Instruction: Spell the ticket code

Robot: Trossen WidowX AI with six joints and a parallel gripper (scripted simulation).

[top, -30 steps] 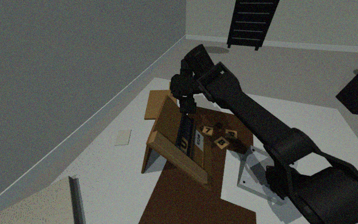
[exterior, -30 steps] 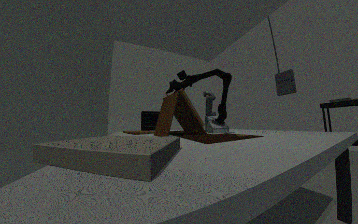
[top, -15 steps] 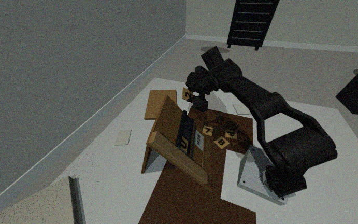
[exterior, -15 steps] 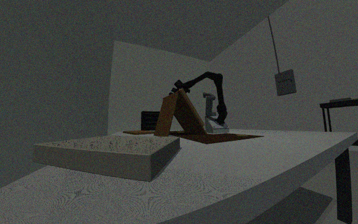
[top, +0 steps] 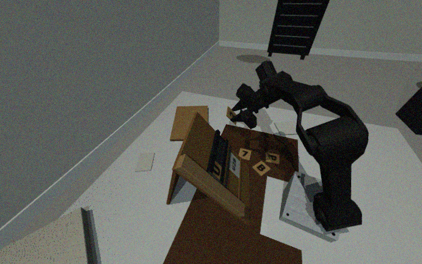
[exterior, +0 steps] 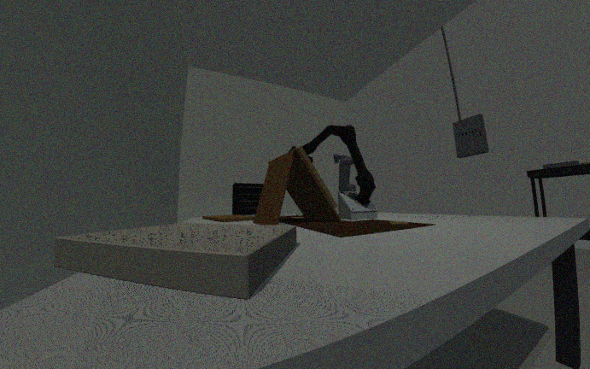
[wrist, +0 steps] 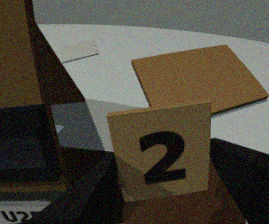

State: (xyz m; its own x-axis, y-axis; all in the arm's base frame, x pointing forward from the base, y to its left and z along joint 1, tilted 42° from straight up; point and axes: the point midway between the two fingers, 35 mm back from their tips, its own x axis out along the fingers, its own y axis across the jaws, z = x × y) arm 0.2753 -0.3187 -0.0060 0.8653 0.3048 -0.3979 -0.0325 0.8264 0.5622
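Now: the white ticket 150 mm to the left of my gripper tip, 120 mm below it and 40 mm behind it. From my gripper tip the other things lie so: brown mat: 220 mm to the left, 210 mm below, 130 mm behind; then flat tan panel: 250 mm ahead, 210 mm below, 170 mm to the right.
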